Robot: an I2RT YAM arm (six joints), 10 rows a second.
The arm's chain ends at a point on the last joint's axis. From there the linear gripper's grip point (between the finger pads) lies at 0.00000 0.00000 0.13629 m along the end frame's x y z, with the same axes.
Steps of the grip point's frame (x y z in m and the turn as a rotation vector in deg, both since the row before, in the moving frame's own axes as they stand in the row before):
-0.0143 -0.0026 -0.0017 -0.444 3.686 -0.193
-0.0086 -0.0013 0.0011 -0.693 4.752 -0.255
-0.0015 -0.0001 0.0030 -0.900 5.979 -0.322
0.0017 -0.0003 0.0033 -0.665 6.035 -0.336
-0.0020 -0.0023 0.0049 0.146 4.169 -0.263
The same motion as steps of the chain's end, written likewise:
-0.0231 -0.0036 -0.0014 -0.444 3.686 -0.193
-0.0199 -0.0029 0.0016 -0.693 4.752 -0.255
-0.0157 -0.0022 0.0038 -0.900 5.979 -0.322
-0.0126 -0.0018 0.0041 -0.665 6.035 -0.336
-0.0119 -0.0019 0.0053 0.146 4.169 -0.263

